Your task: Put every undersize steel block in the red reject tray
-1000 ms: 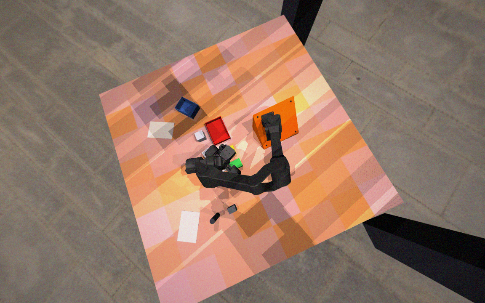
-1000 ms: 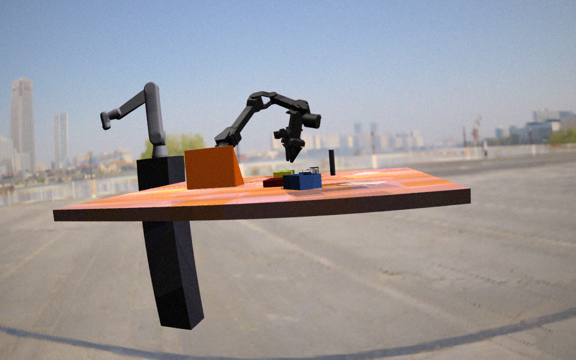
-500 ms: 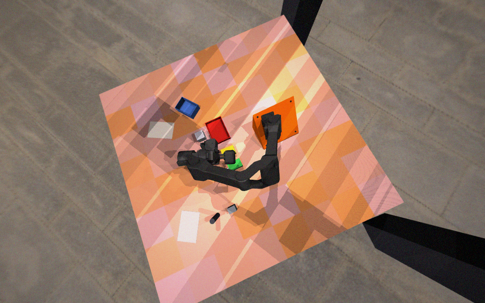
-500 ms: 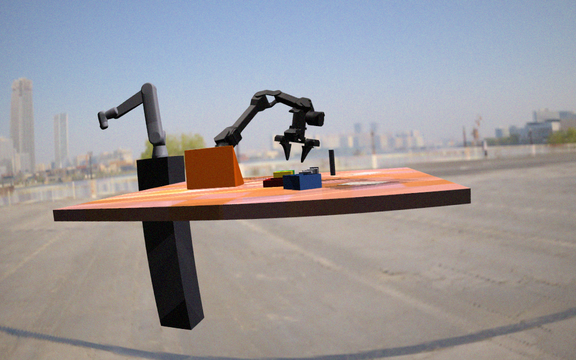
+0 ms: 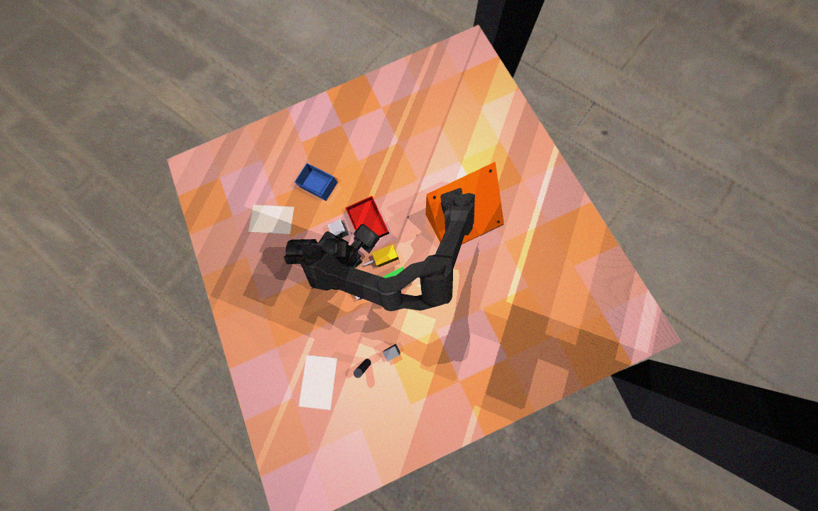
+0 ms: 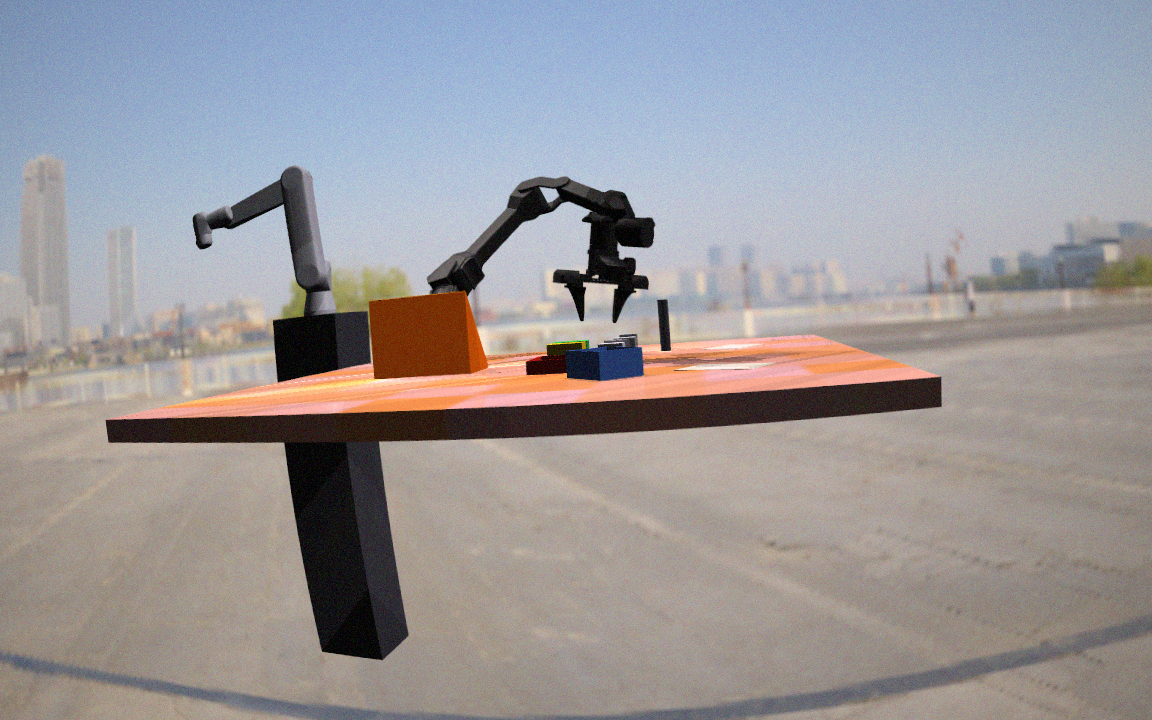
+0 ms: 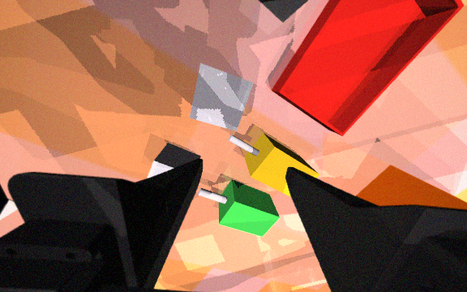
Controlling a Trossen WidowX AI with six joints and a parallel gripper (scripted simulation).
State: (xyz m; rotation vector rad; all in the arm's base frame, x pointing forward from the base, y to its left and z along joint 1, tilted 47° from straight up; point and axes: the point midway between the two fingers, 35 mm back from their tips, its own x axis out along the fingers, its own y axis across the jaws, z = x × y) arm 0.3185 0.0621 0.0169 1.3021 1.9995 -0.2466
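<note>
The red reject tray is 140 mm to the right of my gripper tip, 70 mm below it and 50 mm behind it. The rest, counted from my gripper tip: yellow gauge (60 mm below, 40 mm behind); green GO gauge (80 mm to the left, 60 mm below, 50 mm behind); small dark cube (290 mm to the left, 60 mm below, 20 mm ahead).
</note>
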